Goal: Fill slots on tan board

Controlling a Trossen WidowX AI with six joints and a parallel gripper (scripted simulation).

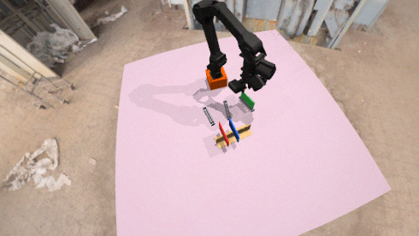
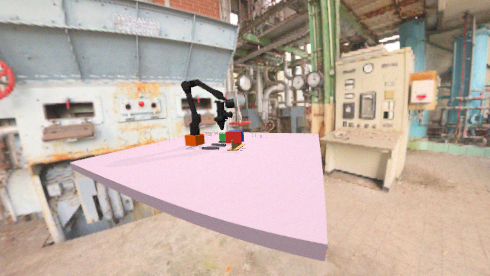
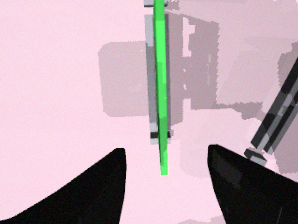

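Now: the green board 20 mm ahead of my gripper tip, 10 mm to the left of it and 70 mm below it. From my gripper tip the other things lie so: blue board 170 mm ahead, 140 mm to the right, 40 mm below; tan board 170 mm ahead, 140 mm to the right, 70 mm below; red board 170 mm ahead, 190 mm to the right, 40 mm below.
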